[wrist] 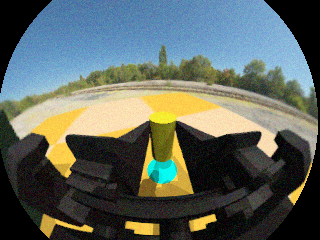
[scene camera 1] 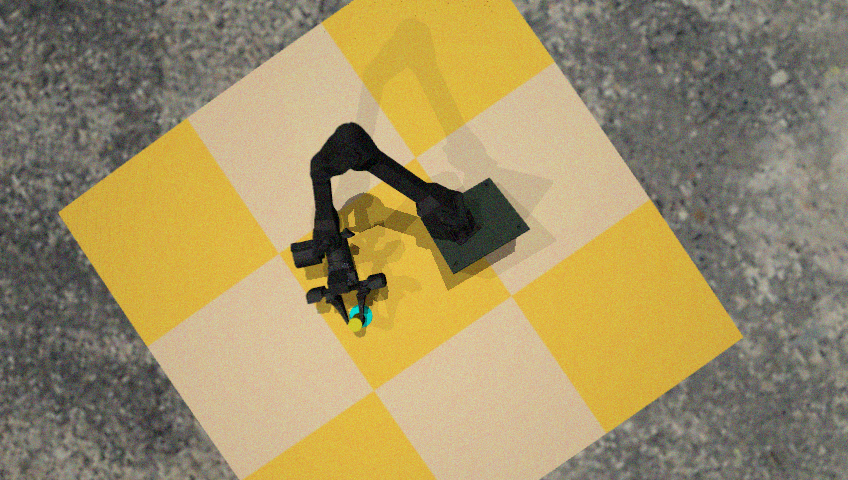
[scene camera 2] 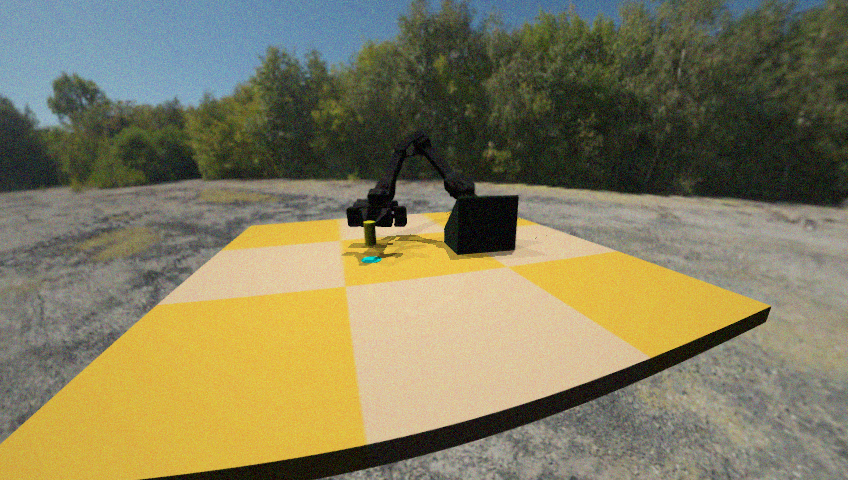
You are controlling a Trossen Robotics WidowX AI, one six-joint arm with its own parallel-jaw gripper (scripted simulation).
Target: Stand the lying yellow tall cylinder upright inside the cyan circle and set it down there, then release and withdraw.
My gripper [scene camera 1: 355,322] holds a yellow tall cylinder [wrist: 162,123].
My gripper shows as well in the wrist view [wrist: 162,124] and in scene camera 2 [scene camera 2: 369,224].
